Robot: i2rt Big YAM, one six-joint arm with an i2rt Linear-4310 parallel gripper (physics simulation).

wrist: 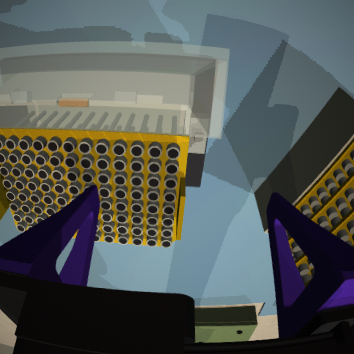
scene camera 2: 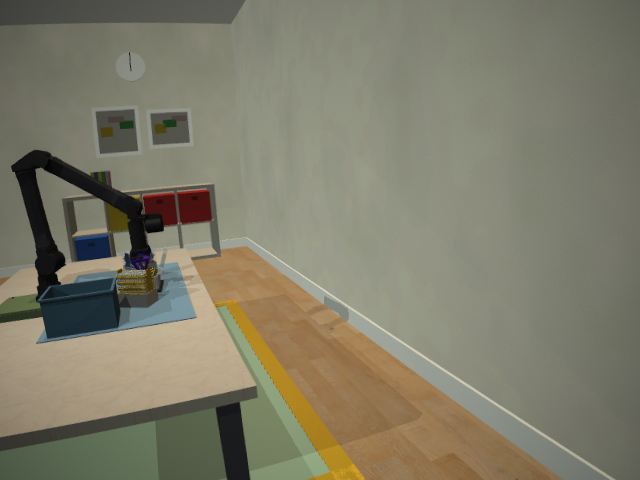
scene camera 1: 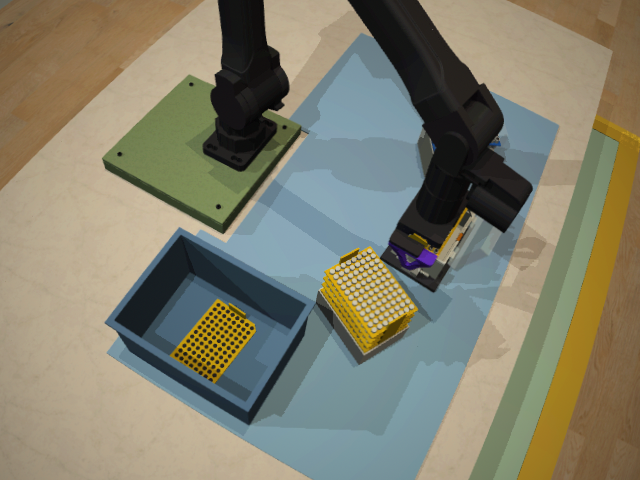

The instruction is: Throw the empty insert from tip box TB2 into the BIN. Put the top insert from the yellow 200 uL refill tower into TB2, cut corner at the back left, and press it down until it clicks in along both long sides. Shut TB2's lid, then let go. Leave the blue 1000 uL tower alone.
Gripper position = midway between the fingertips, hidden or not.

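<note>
You'd see a dark blue bin (scene camera 1: 188,275) here, and scene camera 2 shows the dark blue bin (scene camera 2: 75,308) too. There's also a clear lid (scene camera 1: 479,240), and from the wrist you get the clear lid (wrist: 128,86) again. As for the gripper (scene camera 1: 420,244), it's open and holds nothing, and the wrist view shows the gripper (wrist: 184,197) as well.
</note>
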